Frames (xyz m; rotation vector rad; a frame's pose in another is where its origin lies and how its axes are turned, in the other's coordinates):
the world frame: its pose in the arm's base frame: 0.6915 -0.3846 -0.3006 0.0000 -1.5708 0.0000
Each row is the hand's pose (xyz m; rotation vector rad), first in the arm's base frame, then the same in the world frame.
Working: the arm's base frame: its pose in the world frame: 0.3006 0.3846 0.6915 0.0000 1.5708 0.0000

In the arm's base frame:
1: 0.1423 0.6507 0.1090 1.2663 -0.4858 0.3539
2: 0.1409 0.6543 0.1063 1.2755 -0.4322 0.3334
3: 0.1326 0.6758 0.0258 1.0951 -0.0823 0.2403
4: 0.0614 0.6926 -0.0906 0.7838 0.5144 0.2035
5: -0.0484 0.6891 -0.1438 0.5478 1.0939 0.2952
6: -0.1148 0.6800 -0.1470 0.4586 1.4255 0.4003
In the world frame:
1: 0.4096 1.0353 0.5492 1.1748 0.8523 -0.6616
2: 0.4069 1.0389 0.5506 1.1750 0.9028 -0.6880
3: 0.3264 1.0604 0.5589 1.0269 1.3092 -0.6573
4: 0.2100 1.0772 0.6301 0.8295 1.9816 -0.4875
5: 0.1568 1.0737 0.7399 0.7751 2.5954 -0.2323
6: 0.1536 1.0646 0.8063 0.8349 2.9239 -0.0567

